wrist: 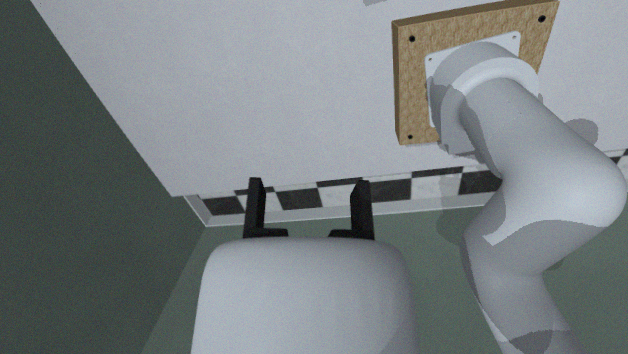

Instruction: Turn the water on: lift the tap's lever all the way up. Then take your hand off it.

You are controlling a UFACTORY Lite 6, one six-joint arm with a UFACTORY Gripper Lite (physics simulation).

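Where they show: hand, its tool point: [308, 209]; arm's base, origin of its link: [469, 82].
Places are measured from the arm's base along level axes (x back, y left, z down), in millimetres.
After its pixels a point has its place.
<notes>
My gripper [308, 200] @(x -124, y 187, z -341 mm) is open, its two black fingers standing wide apart with nothing between them. It shows in the lower middle of the wrist view, in front of a strip of checkered surface. The tap and its lever do not show in the wrist view, so the lever's position cannot be told.
The arm's own base and links [550, 165] @(x -27, y 28, z -244 mm) stand at the right, on a wooden board [412, 90] @(x -10, y 87, z 4 mm) fixed to the white table top [225, 100] @(x -77, y 439, z 65 mm). A checkered strip [300, 198] with a pale edge runs below the table's edge. Dark green surfaces lie at the left and bottom.
</notes>
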